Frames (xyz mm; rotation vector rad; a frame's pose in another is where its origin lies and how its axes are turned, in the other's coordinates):
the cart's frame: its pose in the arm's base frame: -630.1 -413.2 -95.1 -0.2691 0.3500 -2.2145
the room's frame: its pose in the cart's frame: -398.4 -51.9 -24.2 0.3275 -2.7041 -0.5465
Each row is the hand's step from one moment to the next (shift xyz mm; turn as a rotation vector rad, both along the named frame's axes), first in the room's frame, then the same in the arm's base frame.
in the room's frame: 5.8 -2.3 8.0 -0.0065 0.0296 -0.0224
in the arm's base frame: 2.2 8.0 -5.9 0.0183 -0.0252 0.0212
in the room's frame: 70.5 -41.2 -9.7 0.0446 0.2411 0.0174
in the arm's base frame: -7.4 76.7 28.7 0.2341 -0.0737 0.0145
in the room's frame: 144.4 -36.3 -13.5 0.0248 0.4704 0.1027
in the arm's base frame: 28.4 135.7 56.0 0.4440 -0.1792 -0.0564
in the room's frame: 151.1 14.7 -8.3 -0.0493 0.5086 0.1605
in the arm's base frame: 77.0 118.2 56.8 0.4573 -0.2456 -0.1319
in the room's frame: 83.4 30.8 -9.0 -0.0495 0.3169 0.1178
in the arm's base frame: 61.4 53.3 37.1 0.2805 -0.1645 -0.1050
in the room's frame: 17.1 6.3 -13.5 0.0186 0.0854 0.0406
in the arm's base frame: 10.1 8.0 18.6 0.0914 -0.0152 -0.0265
